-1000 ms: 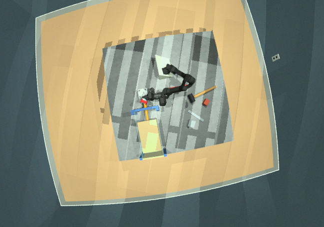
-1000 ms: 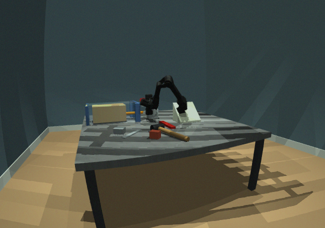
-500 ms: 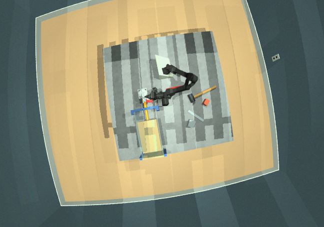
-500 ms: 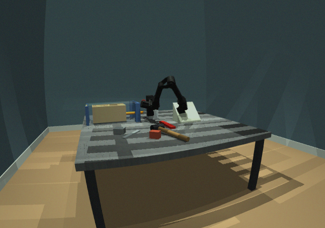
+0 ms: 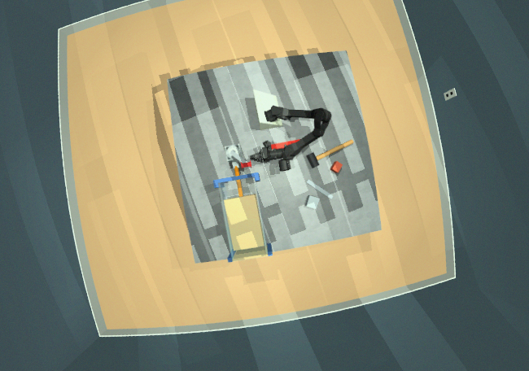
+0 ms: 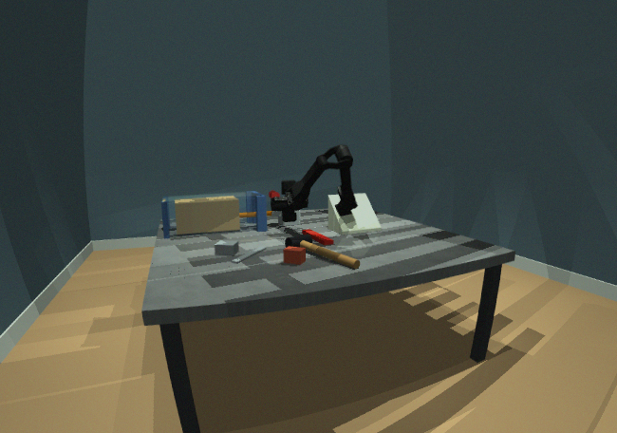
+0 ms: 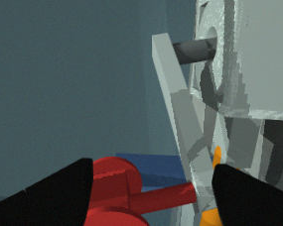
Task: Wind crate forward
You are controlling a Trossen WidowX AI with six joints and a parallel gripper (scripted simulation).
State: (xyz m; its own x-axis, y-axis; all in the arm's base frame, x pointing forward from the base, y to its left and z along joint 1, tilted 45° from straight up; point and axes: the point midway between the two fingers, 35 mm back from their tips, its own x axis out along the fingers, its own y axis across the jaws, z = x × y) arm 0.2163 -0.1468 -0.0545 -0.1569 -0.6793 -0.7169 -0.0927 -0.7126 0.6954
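Right now the winch handle is 60 mm to the right of my gripper tip and 20 mm below it. Also, from my gripper tip: grey winch 80 mm behind, 100 mm to the right, 110 mm below; red flat bar 30 mm behind, 260 mm to the left, 130 mm below; red spool-shaped handle grip 30 mm ahead, 30 mm to the right.
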